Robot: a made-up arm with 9 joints. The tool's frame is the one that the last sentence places.
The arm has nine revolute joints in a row. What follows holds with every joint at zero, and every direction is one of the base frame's. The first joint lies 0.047 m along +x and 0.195 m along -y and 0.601 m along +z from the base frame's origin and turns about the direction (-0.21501, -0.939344, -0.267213), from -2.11 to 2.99 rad. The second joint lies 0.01 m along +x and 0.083 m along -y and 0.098 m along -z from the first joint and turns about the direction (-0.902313, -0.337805, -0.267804), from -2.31 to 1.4 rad. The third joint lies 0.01 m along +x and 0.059 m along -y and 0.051 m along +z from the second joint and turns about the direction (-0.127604, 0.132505, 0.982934), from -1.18 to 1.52 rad. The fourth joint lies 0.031 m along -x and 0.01 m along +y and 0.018 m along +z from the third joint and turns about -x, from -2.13 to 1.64 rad. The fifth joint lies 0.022 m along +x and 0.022 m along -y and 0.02 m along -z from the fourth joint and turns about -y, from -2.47 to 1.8 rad. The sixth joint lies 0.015 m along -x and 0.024 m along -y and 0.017 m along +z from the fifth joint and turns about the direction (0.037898, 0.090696, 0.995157), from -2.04 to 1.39 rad. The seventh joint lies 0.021 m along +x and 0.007 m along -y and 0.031 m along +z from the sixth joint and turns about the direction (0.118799, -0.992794, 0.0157), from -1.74 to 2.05 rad. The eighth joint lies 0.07 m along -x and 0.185 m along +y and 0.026 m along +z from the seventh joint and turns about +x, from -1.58 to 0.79 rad. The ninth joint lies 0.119 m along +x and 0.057 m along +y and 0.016 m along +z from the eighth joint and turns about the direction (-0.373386, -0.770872, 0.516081), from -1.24 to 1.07 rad. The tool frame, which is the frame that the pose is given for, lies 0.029 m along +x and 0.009 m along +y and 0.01 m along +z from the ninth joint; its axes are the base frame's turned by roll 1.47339, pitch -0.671 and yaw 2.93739 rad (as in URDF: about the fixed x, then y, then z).
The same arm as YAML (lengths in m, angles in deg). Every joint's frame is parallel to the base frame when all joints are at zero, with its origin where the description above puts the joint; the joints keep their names.
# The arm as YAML. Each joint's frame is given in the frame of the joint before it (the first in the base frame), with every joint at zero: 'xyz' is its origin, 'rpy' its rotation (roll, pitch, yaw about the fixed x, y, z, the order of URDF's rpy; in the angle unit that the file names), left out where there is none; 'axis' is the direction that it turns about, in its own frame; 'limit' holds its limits. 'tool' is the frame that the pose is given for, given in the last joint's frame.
units:
  length: m
  angle: deg
joints:
  - name: joint 1
    type: revolute
    origin:
      xyz: [0.047, -0.195, 0.601]
    axis: [-0.21501, -0.939344, -0.267213]
    limit:
      lower: -120.89
      upper: 171.31
  - name: joint 2
    type: revolute
    origin:
      xyz: [0.01, -0.083, -0.098]
    axis: [-0.902313, -0.337805, -0.267804]
    limit:
      lower: -132.35
      upper: 80.21
  - name: joint 3
    type: revolute
    origin:
      xyz: [0.01, -0.059, 0.051]
    axis: [-0.127604, 0.132505, 0.982934]
    limit:
      lower: -67.61
      upper: 87.09
  - name: joint 4
    type: revolute
    origin:
      xyz: [-0.031, 0.01, 0.018]
    axis: [-1.0, 0.0, 0.0]
    limit:
      lower: -122.04
      upper: 93.97
  - name: joint 5
    type: revolute
    origin:
      xyz: [0.022, -0.022, -0.02]
    axis: [0.0, -1.0, 0.0]
    limit:
      lower: -141.52
      upper: 103.13
  - name: joint 6
    type: revolute
    origin:
      xyz: [-0.015, -0.024, 0.017]
    axis: [0.037898, 0.090696, 0.995157]
    limit:
      lower: -116.88
      upper: 79.64
  - name: joint 7
    type: revolute
    origin:
      xyz: [0.021, -0.007, 0.031]
    axis: [0.118799, -0.992794, 0.0157]
    limit:
      lower: -99.69
      upper: 117.46
  - name: joint 8
    type: revolute
    origin:
      xyz: [-0.07, 0.185, 0.026]
    axis: [1.0, 0.0, 0.0]
    limit:
      lower: -90.53
      upper: 45.26
  - name: joint 9
    type: revolute
    origin:
      xyz: [0.119, 0.057, 0.016]
    axis: [-0.373386, -0.770872, 0.516081]
    limit:
      lower: -71.05
      upper: 61.31
tool:
  origin:
    xyz: [0.029, 0.009, 0.01]
    rpy: [84.42, -38.45, 168.3]

